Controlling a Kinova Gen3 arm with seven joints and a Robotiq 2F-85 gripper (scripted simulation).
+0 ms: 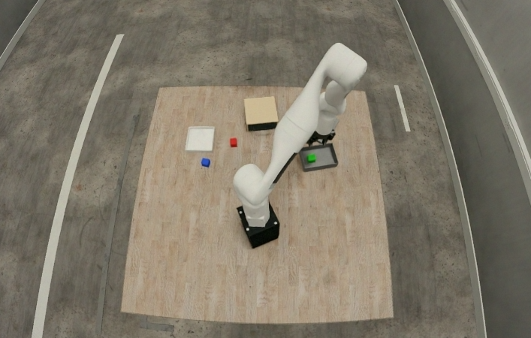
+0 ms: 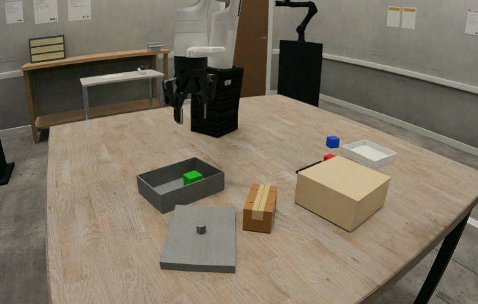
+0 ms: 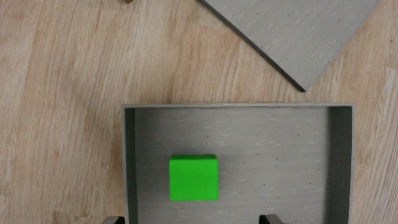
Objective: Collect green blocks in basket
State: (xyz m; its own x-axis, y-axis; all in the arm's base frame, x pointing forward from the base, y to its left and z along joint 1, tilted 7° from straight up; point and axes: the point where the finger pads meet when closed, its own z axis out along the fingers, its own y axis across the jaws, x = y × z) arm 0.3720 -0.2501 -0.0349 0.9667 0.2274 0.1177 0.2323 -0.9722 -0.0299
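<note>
The grey metal box is 10 mm ahead of my hand, 40 mm to the right of it and 160 mm below it. Also, from my hand: small cardboard box 190 mm ahead, 80 mm to the left, 150 mm below; lid 200 mm ahead, 70 mm to the right, 170 mm below; drawer 220 mm ahead, 270 mm to the left, 150 mm below.
</note>
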